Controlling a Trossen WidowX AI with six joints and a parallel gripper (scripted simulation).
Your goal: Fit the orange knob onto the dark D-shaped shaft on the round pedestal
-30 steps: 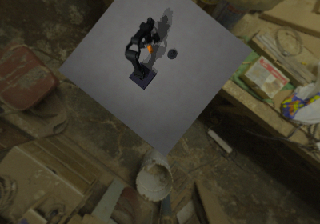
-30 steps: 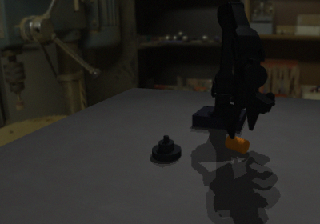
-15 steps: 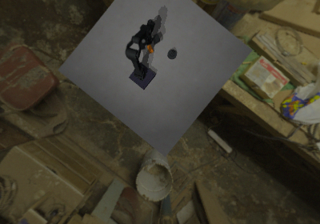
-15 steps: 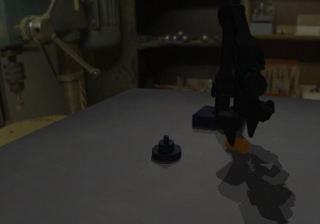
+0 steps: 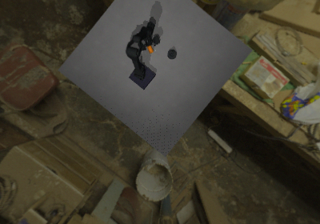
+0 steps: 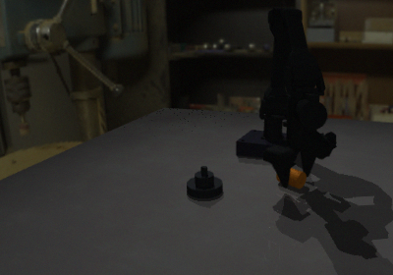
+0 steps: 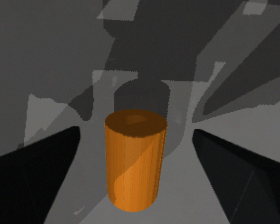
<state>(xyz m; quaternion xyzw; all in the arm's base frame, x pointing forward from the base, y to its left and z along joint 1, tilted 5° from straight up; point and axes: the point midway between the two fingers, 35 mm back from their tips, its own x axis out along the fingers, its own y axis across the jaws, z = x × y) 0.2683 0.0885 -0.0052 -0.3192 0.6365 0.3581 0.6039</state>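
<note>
Now: gripper tip 10 mm past the orange knob, 10 mm to the left of it and 10 mm below it. From my gripper tip the other things lie so: dark round pedestal: 60 mm ahead, 210 mm to the right, 20 mm above.
</note>
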